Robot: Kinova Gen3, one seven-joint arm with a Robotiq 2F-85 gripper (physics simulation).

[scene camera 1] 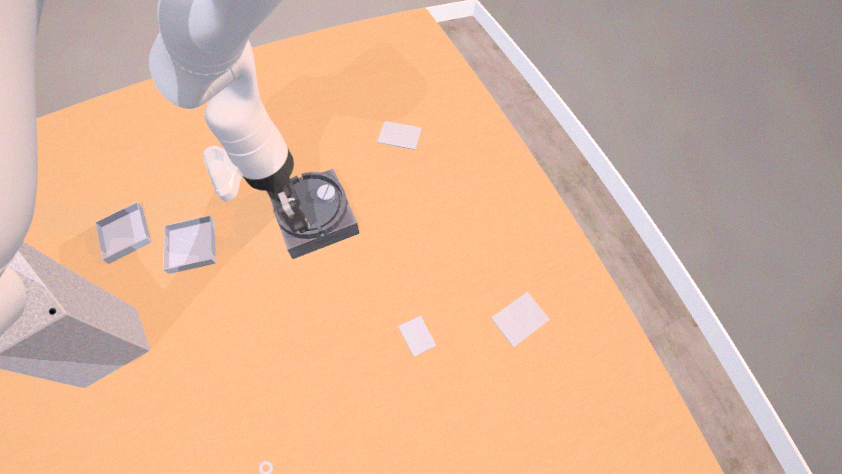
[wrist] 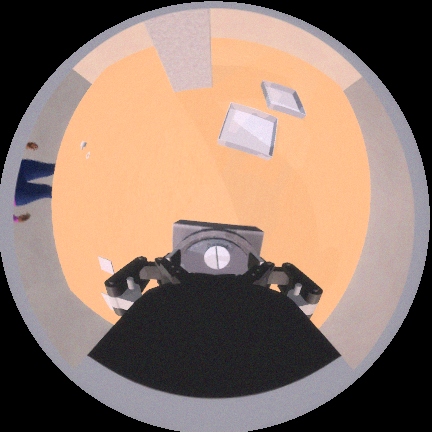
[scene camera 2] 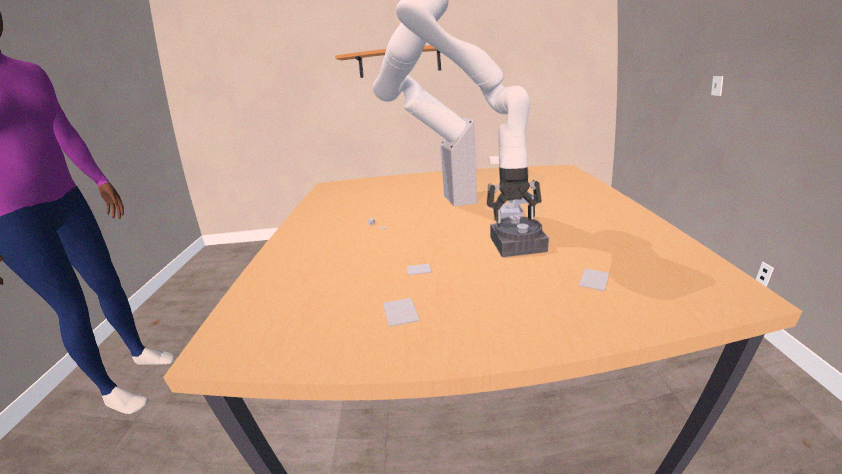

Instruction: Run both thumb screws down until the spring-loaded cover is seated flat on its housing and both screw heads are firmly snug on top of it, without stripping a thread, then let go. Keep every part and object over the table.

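Places are measured from the arm's base along level axes (x ahead, y left, z up), in metres.
Where they show: gripper, fingertip midpoint: (scene camera 1: 295,208) (wrist: 214,258) (scene camera 2: 514,221); arm's base, origin of the base link: (scene camera 2: 457,131).
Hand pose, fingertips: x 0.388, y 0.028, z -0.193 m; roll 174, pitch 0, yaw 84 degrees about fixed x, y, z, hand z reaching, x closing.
Observation:
Things, the pixels of their top centre, and the offset from my fingertips. "pt": a spot on its surface instead.
- dark square housing, middle of its top: (wrist: 214,275) (scene camera 1: 309,201) (scene camera 2: 518,224) dx +0.026, dy -0.001, dz -0.001 m
- round dark cover, middle of its top: (wrist: 213,274) (scene camera 1: 309,202) (scene camera 2: 518,225) dx +0.026, dy -0.001, dz -0.003 m
- pale slotted screw head, surface spot: (scene camera 1: 325,191) (scene camera 2: 523,226) pt dx +0.057, dy -0.005, dz +0.009 m
- small ring, middle of its top: (scene camera 1: 265,468) (scene camera 2: 383,227) dx -0.231, dy -0.329, dz -0.054 m
The dark square housing (scene camera 1: 324,243) (scene camera 2: 522,247) (wrist: 250,237) stands on the table, with the round dark cover (scene camera 1: 324,215) (wrist: 192,260) inside its raised ring. One pale slotted screw head (scene camera 1: 325,191) (scene camera 2: 522,227) shows on the cover's side away from the robot's base. The other screw head (scene camera 2: 514,218) (wrist: 217,257) is on the base side, largely hidden by a finger in scene camera 1. My gripper (scene camera 1: 294,204) (scene camera 2: 515,218) (wrist: 214,258) points down, open, its fingers apart on either side of that base-side screw. Whether the cover is flat cannot be told.
Two shallow trays (scene camera 1: 127,250) (scene camera 1: 189,267) (wrist: 245,151) (wrist: 287,111) lie near the robot's pedestal (scene camera 1: 88,329) (scene camera 2: 459,170) (wrist: 185,50). Flat pale tiles (scene camera 1: 399,135) (scene camera 1: 417,336) (scene camera 1: 520,319) lie around the housing. A small ring (scene camera 1: 265,467) (scene camera 2: 383,227) lies farther off. A person (scene camera 2: 41,176) stands beside the table.

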